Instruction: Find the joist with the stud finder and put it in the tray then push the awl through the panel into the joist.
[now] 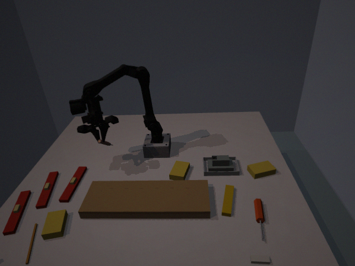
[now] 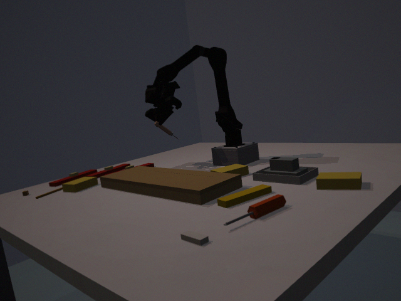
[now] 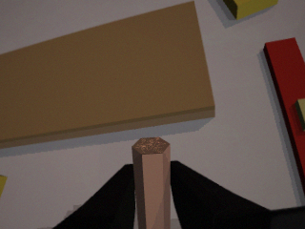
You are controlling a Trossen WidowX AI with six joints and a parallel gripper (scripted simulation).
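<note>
Right now the awl is 4 cm behind my gripper tip, 1 cm to the left of it and 4 cm below it. Also, from my gripper tip: thin stick 39 cm ahead, 17 cm to the right, 18 cm below; stud finder 6 cm behind, 53 cm to the left, 14 cm below; grey tray 6 cm behind, 54 cm to the left, 17 cm below.
</note>
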